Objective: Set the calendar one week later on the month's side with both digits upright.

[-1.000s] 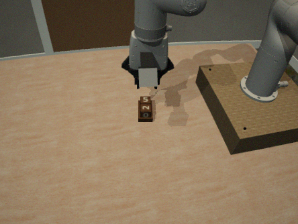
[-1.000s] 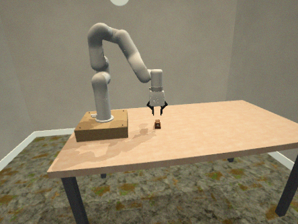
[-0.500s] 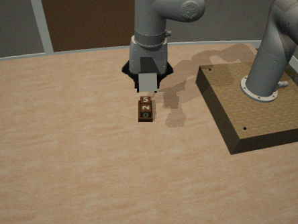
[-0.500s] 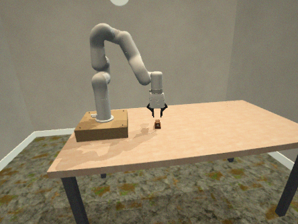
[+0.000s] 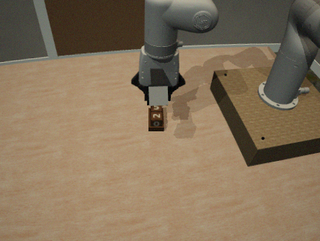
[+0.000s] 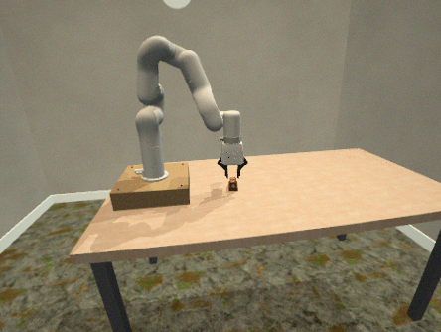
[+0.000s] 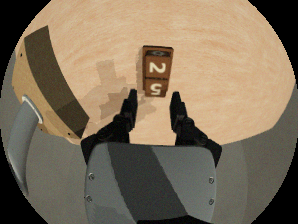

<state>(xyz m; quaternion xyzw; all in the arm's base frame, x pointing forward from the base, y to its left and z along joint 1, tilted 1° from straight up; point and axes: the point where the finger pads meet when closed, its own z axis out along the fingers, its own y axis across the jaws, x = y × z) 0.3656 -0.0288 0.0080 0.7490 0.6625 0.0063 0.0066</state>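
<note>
Right now the cube is 6 cm below my hand, 3 cm to the left of it and 1 cm ahead of it. Also, from my hand: brown tray (7 cm below, 2 cm to the left).
</note>
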